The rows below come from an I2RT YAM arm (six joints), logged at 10 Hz.
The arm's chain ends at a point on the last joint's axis. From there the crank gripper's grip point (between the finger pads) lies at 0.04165 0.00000 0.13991 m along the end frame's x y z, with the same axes.
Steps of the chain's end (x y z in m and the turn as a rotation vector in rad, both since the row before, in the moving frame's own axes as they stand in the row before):
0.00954, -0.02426, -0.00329, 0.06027, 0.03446, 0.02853
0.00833, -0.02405, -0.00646, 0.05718, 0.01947, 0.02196
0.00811, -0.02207, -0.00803, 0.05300, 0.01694, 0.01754
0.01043, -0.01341, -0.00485, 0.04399, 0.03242, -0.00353
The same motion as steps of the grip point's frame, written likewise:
0.01444, -0.03139, -0.00503, 0.06027, 0.03446, 0.02853
0.01112, -0.03108, -0.00750, 0.05718, 0.01947, 0.02196
0.01053, -0.02871, -0.00893, 0.05300, 0.01694, 0.01754
0.01493, -0.01969, -0.00641, 0.04399, 0.03242, -0.00353

